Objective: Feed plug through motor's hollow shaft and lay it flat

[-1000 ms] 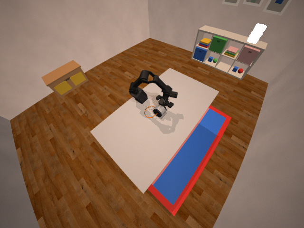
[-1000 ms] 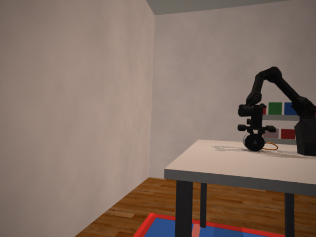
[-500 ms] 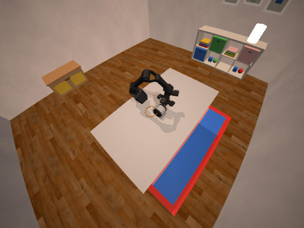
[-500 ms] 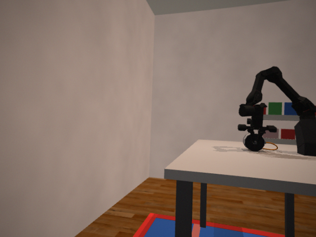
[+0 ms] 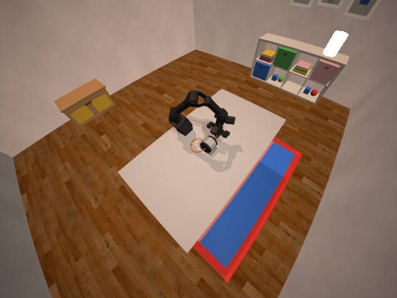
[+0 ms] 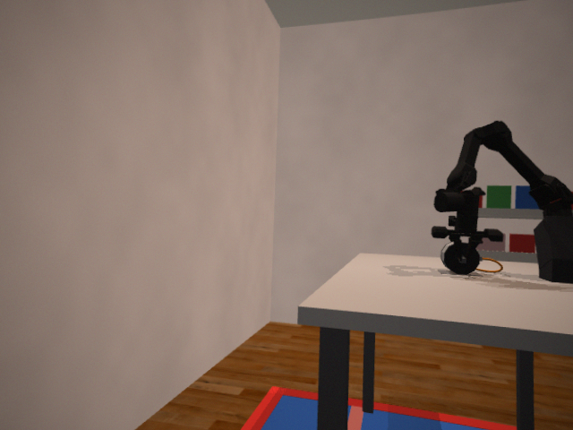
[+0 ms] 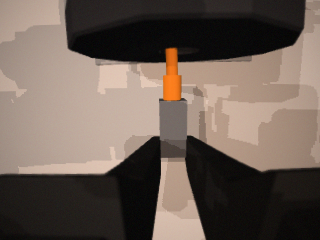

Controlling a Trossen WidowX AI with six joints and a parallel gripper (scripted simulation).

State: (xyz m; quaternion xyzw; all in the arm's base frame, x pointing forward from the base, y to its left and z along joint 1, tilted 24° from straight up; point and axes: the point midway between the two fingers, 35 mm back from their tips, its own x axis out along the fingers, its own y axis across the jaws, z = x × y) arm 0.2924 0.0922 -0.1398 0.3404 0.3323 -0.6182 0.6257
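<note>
Now: the grey plug 30 mm below my hand and 20 mm to the right of it.
</note>
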